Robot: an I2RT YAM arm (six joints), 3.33 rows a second.
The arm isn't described. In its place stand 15 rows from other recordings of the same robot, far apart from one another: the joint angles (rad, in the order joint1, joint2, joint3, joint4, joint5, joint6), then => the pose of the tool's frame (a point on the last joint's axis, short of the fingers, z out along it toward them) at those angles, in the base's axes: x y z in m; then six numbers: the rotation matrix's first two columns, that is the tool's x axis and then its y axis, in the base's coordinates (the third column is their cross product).
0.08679, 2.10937, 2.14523, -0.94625, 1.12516, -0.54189 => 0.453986 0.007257 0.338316 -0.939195 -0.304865 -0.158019 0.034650 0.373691 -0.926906
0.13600, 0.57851, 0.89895, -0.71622, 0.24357, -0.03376 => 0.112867 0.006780 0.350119 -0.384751 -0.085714 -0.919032 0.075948 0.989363 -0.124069
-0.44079, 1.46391, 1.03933, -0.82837, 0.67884, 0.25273 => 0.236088 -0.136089 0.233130 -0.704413 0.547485 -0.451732 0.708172 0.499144 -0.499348
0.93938, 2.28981, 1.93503, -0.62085, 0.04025, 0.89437 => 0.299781 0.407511 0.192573 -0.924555 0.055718 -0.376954 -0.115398 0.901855 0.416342
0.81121, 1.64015, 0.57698, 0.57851, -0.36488, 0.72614 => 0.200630 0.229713 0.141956 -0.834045 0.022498 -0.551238 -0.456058 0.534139 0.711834
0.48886, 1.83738, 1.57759, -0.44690, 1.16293, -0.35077 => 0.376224 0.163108 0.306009 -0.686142 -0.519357 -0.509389 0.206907 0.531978 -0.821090
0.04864, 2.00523, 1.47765, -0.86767, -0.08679, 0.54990 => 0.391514 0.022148 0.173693 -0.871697 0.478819 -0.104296 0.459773 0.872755 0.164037
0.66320, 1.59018, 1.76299, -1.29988, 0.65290, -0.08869 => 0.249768 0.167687 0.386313 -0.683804 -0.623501 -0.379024 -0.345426 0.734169 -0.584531
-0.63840, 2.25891, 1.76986, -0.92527, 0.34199, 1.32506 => 0.353365 -0.277085 0.149072 0.392273 0.846806 -0.359224 0.916191 -0.394479 0.070570
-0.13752, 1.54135, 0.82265, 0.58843, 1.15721, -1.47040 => 0.316167 -0.076664 0.249766 -0.962540 -0.270474 0.018972 -0.032365 0.045144 -0.998456
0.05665, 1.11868, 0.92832, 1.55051, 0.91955, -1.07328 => 0.177896 -0.018270 0.457000 0.350205 -0.513687 -0.783251 0.920825 0.341981 0.187432
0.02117, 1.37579, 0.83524, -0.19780, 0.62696, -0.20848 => 0.286217 -0.014830 0.228654 -0.744584 -0.183413 -0.641836 0.268363 0.798139 -0.539402
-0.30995, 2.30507, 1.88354, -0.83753, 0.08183, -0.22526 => 0.454882 -0.148742 0.159774 -0.956780 0.072679 -0.281586 0.117119 0.982573 -0.144341
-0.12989, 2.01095, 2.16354, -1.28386, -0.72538, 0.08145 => 0.407959 -0.029471 0.357808 -0.909244 0.180165 -0.375255 -0.109384 0.766391 0.632993
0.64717, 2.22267, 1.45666, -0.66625, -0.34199, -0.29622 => 0.322431 0.258642 0.090251 -0.579144 -0.782391 -0.229036 -0.809264 0.517838 0.277373
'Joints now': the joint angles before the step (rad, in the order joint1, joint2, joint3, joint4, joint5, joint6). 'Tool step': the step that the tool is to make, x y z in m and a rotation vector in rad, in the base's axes. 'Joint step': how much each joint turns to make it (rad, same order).
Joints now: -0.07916 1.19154 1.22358 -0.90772 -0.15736 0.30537
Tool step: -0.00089 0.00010 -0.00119 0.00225 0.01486 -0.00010
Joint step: 0.00001 0.00116 0.00002 -0.01373 -0.00075 0.00077
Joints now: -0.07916 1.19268 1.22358 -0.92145 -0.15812 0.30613
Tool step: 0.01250 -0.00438 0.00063 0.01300 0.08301 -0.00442
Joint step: -0.01525 0.08012 0.07628 -0.08086 -0.01106 -0.00533
